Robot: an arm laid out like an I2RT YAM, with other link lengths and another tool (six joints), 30 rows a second.
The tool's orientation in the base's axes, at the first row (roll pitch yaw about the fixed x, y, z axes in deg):
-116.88 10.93 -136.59
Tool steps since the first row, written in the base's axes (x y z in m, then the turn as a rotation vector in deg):
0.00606 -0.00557 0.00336 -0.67 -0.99 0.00
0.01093 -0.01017 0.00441 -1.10 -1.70 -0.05
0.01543 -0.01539 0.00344 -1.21 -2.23 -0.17
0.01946 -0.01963 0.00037 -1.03 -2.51 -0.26
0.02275 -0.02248 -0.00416 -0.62 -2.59 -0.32
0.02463 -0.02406 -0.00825 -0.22 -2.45 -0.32
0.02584 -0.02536 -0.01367 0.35 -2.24 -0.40
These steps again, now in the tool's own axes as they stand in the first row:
-0.00120 -0.00656 0.00588 1.15 -0.31 0.13
-0.00177 -0.01044 0.01141 1.94 -0.51 0.28
-0.00127 -0.01275 0.01796 2.40 -0.62 0.57
-0.00071 -0.01271 0.02454 2.48 -0.69 0.90
-0.00027 -0.01063 0.03045 2.25 -0.75 1.25
0.00023 -0.00810 0.03447 1.87 -0.77 1.44
0.00127 -0.00416 0.03846 1.34 -0.71 1.73

